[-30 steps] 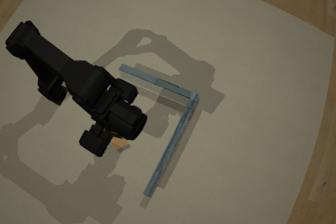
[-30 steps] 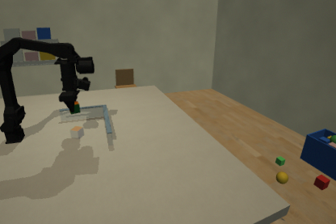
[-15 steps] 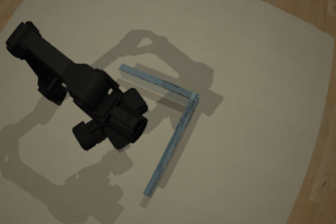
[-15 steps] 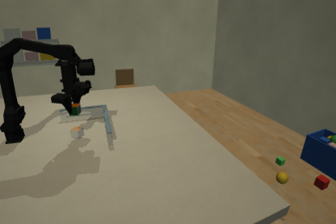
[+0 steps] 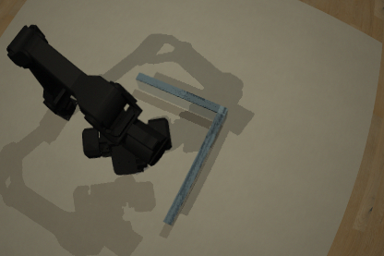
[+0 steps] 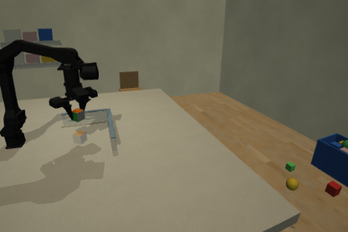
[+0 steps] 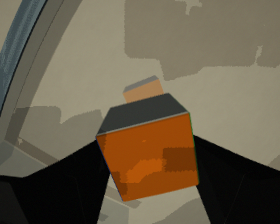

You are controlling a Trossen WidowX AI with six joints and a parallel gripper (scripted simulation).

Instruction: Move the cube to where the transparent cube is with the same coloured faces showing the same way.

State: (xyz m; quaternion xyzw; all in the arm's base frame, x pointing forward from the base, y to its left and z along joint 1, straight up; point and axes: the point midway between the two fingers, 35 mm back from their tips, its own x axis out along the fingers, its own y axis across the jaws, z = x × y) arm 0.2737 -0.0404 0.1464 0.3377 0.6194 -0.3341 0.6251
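The transparent cube lies 1 cm to the right of my hand and 13 cm below it.
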